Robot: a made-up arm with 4 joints. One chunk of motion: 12 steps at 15 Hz.
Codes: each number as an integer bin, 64 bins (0 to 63) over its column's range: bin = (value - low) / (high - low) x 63, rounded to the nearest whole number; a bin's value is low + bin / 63 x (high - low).
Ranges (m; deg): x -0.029..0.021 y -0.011..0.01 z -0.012..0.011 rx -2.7..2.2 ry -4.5..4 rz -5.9..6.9
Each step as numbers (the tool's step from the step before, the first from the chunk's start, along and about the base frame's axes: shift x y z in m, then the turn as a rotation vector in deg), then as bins.
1 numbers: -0.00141 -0.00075 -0.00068 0.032 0.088 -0.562
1 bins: 35 31 31 35 34 26
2 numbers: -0.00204 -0.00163 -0.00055 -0.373 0.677 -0.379
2 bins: 34 28 31 30 38 27
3 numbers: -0.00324 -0.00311 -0.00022 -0.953 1.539 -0.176
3 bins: 32 24 32 22 45 28
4 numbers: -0.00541 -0.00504 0.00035 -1.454 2.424 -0.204
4 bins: 30 18 34 16 51 28
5 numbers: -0.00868 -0.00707 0.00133 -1.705 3.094 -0.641
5 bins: 26 12 37 13 56 26
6 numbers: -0.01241 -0.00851 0.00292 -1.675 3.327 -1.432
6 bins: 21 7 41 13 58 22
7 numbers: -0.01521 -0.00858 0.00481 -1.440 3.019 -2.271
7 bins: 17 7 46 16 56 18
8 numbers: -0.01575 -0.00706 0.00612 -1.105 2.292 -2.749
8 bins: 17 12 50 21 50 16
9 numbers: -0.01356 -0.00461 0.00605 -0.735 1.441 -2.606
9 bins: 19 19 49 25 44 16
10 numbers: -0.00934 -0.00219 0.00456 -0.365 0.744 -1.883
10 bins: 25 26 45 30 39 20
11 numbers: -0.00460 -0.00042 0.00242 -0.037 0.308 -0.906
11 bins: 31 32 39 34 36 25
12 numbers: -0.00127 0.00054 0.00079 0.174 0.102 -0.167
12 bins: 35 35 35 37 34 28
